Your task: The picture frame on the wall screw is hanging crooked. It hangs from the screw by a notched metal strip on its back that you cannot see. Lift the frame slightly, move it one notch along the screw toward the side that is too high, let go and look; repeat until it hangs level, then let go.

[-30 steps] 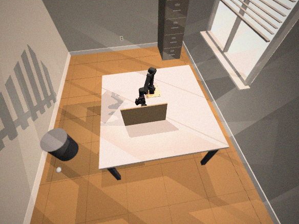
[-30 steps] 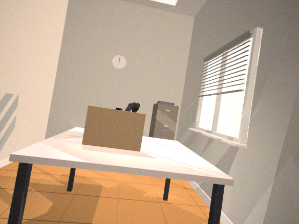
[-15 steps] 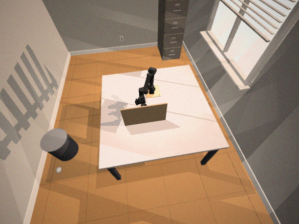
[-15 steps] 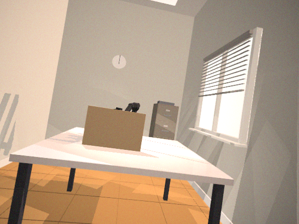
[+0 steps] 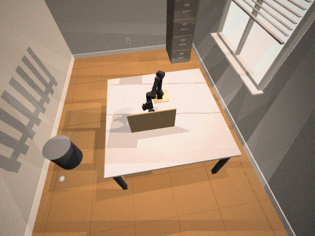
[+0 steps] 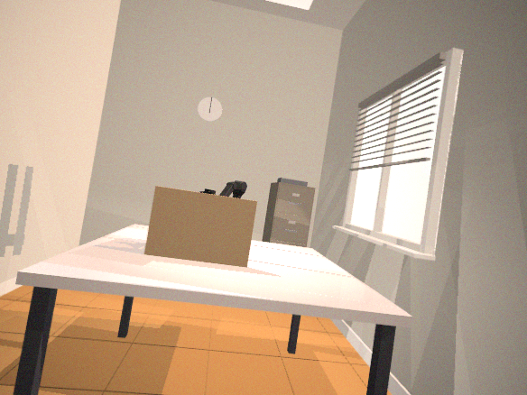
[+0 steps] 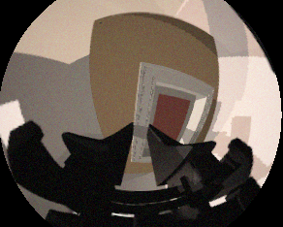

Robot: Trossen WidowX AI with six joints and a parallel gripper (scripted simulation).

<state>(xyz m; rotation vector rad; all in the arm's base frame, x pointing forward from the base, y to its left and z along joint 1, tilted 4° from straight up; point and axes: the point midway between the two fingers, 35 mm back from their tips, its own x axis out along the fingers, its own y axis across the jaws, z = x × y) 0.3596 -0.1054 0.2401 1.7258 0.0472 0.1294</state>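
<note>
Now: the picture frame 1 cm ahead of my gripper tip, 1 cm to the left of it and 5 cm below it. The rest, counted from my gripper tip: wall board: 2 cm ahead, 7 cm below.
</note>
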